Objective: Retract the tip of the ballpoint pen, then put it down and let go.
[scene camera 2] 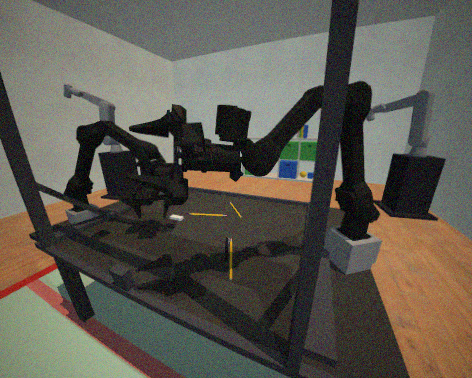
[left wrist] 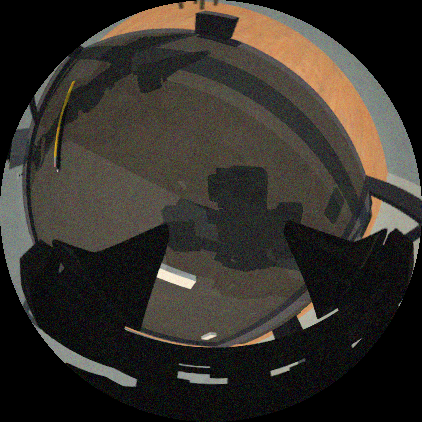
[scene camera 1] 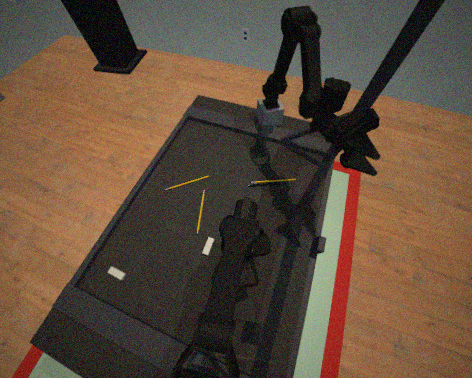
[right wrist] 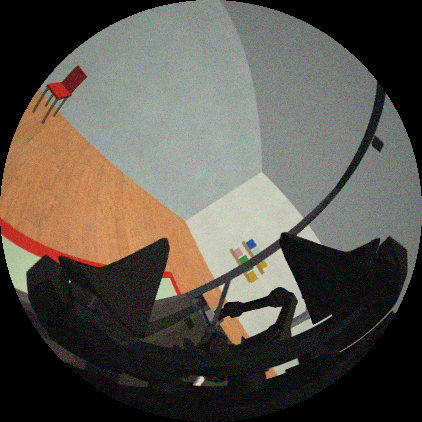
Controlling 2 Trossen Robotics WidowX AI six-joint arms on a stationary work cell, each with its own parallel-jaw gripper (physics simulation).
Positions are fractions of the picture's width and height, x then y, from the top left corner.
Scene:
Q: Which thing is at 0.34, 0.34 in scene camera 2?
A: The right gripper.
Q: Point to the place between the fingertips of the left gripper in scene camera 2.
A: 0.32, 0.58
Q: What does the left gripper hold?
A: Nothing.

